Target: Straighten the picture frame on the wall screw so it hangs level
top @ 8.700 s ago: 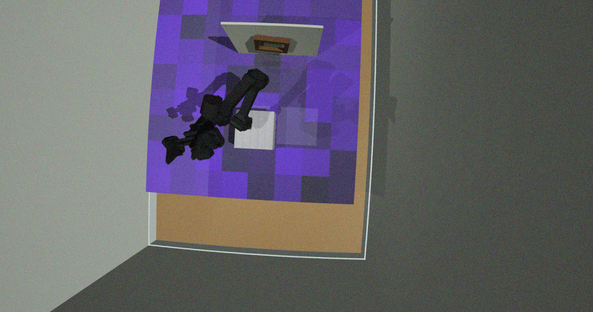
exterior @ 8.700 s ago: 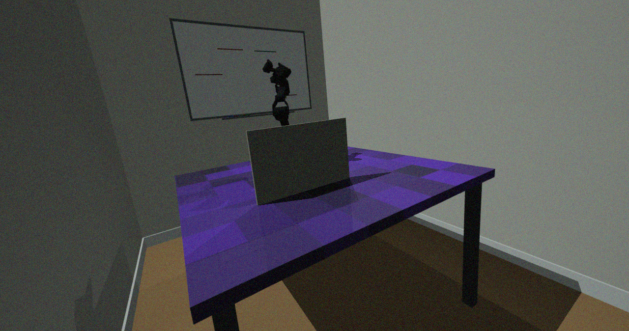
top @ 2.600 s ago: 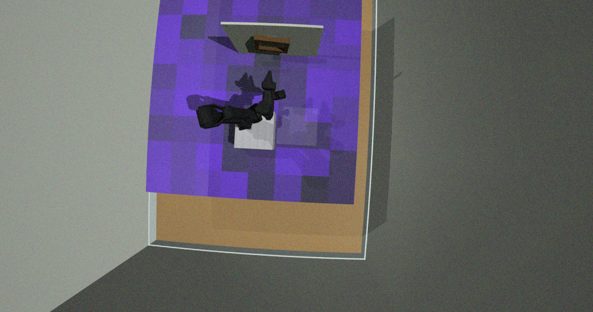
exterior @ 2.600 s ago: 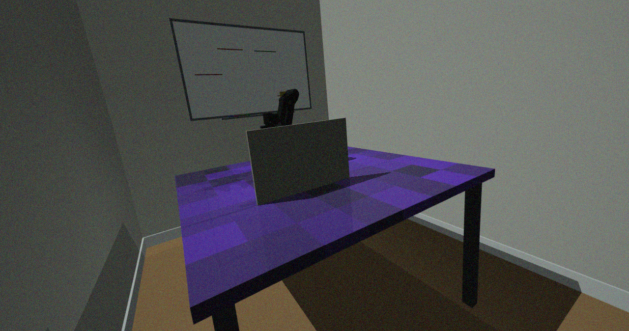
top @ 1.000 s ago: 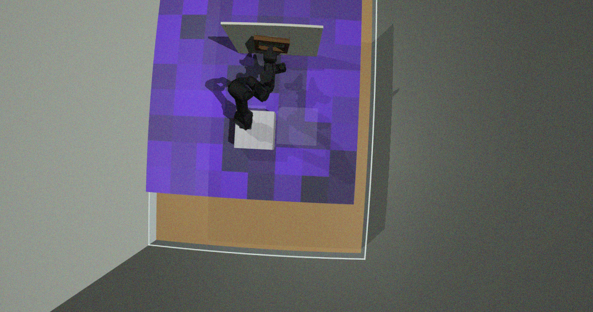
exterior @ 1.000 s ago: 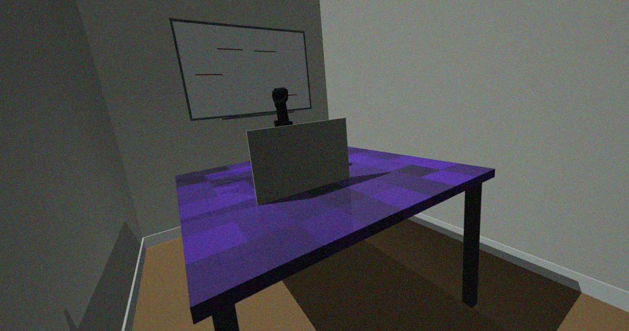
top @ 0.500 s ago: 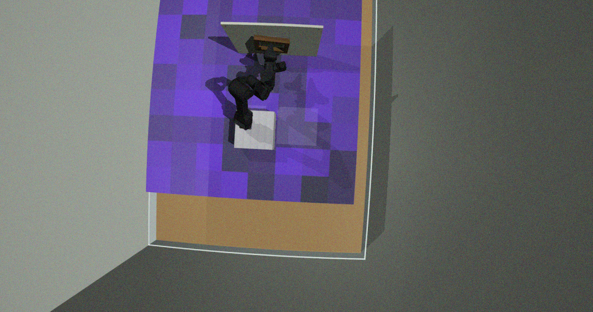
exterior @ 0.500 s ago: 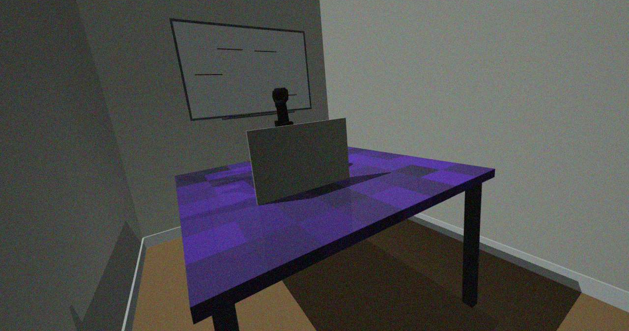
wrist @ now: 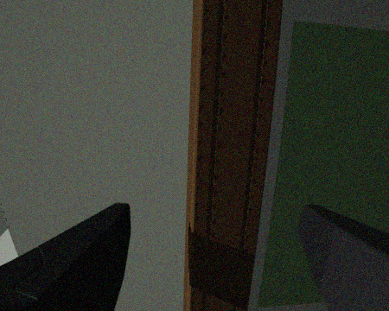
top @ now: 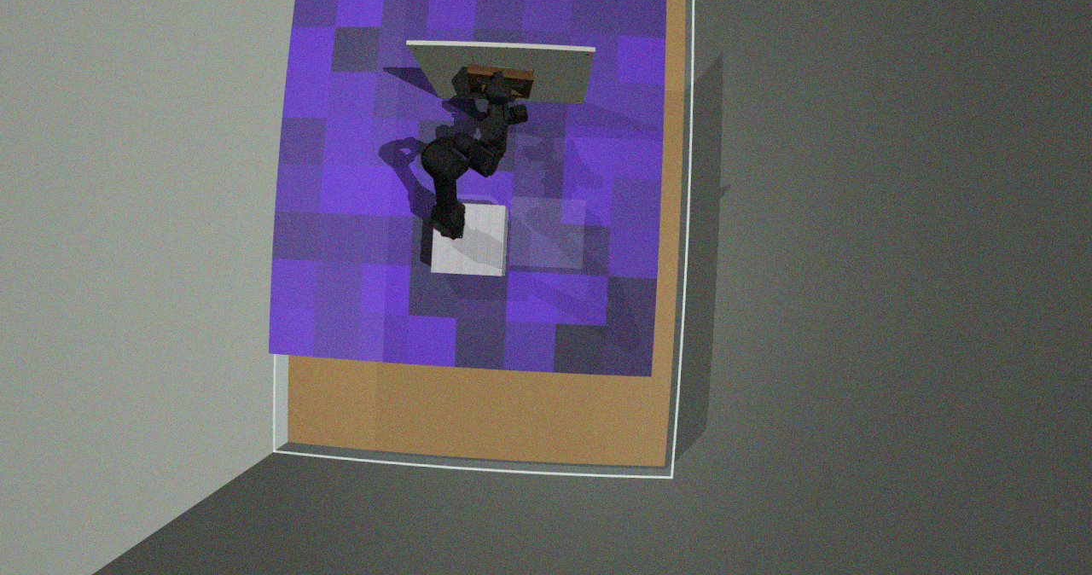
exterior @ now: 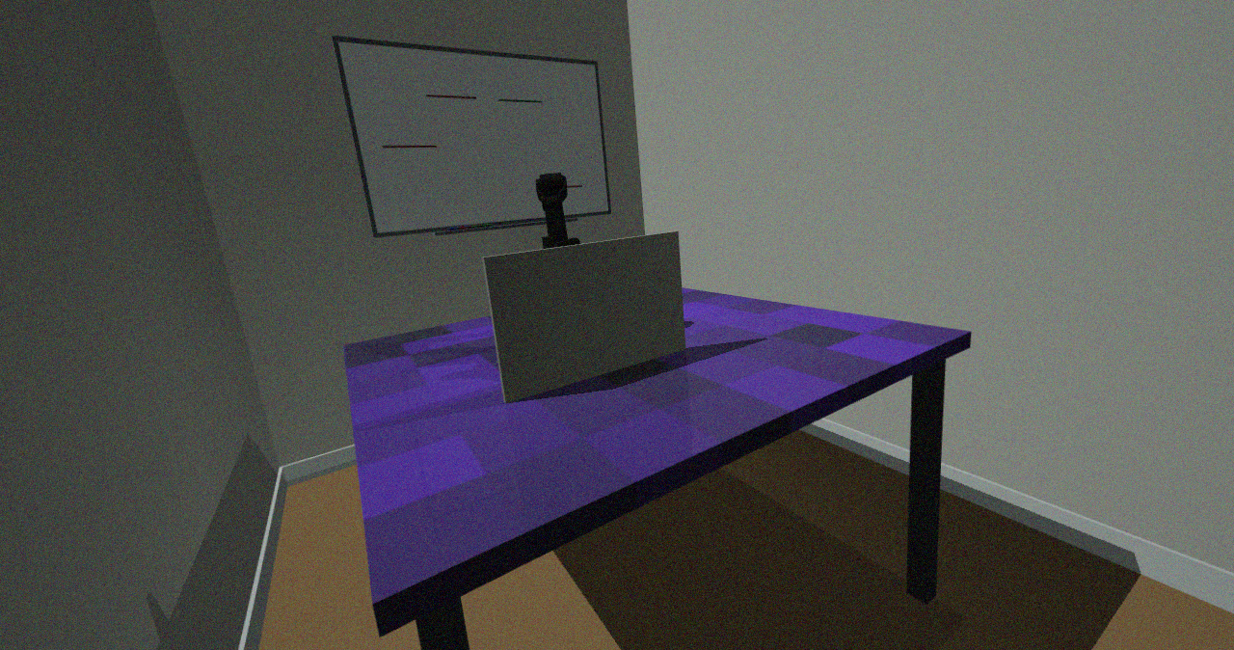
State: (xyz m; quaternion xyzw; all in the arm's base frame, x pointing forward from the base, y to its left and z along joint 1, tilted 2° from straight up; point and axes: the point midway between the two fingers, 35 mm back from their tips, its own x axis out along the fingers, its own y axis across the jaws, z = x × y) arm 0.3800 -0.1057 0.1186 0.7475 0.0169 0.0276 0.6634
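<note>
Right now my gripper tip is 6 cm above the brown wooden picture frame, 2 cm short of it and 1 cm to the right of it. From my gripper tip the other things lie so: grey wall panel 6 cm below, 3 cm ahead, 1 cm to the right.
</note>
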